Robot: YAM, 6 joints.
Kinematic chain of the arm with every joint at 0, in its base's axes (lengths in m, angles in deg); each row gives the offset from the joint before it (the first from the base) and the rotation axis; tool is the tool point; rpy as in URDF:
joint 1: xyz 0 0 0.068 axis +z
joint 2: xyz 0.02 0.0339 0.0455 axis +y
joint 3: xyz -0.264 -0.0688 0 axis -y
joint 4: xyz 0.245 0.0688 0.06 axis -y
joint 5: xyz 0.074 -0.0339 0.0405 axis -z
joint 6: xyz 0.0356 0 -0.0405 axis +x
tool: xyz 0 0 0 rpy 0 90 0
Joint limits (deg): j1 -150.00..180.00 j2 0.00..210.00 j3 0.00..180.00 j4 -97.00..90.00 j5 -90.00..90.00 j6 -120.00..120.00
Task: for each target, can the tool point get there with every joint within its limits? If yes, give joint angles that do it. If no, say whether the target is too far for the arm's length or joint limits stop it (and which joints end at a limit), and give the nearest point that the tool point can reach.
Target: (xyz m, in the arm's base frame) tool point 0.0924 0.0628 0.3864
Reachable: yes | joints 19.35 45.82 68.35 -66.30 -53.70 9.61
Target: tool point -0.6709 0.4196 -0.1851
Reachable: no: too far | nearest point -0.5118 0.3201 -0.1124 | short by 0.201 m
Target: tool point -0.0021 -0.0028 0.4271
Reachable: yes | joints 85.04 19.39 33.13 75.05 -3.05 16.79
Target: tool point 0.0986 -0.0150 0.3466
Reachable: yes | joints -0.93 40.74 61.14 -69.47 22.06 -66.91
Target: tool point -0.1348 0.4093 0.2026
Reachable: yes | joints 109.82 122.60 102.64 -60.54 19.62 -52.92
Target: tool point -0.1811 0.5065 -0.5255
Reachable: no: too far | nearest point -0.1441 0.4030 -0.3328 | short by 0.222 m
